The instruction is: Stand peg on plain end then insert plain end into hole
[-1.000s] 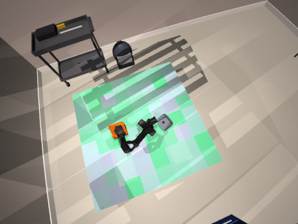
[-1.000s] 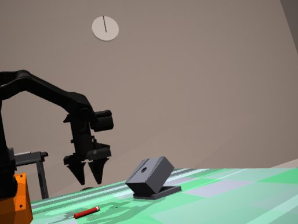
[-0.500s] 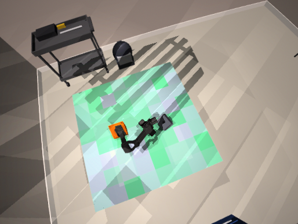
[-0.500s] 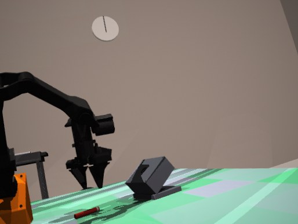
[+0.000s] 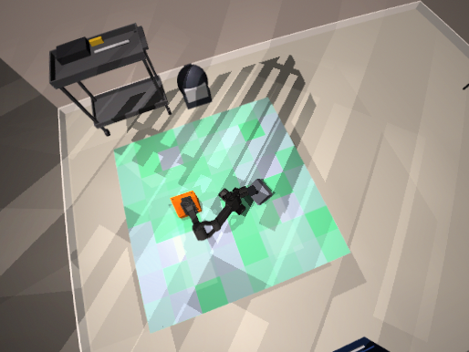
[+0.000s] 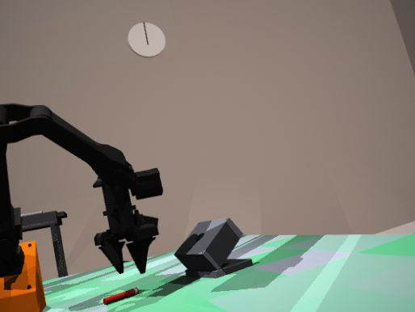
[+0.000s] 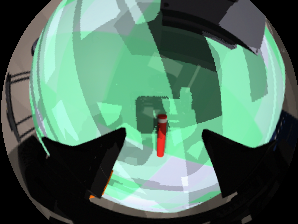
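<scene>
The red peg lies 2 cm behind my gripper tip, 1 cm to the right of it and 4 cm below it. From my gripper tip the other things lie so: sloped panel (19 cm ahead, 3 cm to the left, 2 cm above).
</scene>
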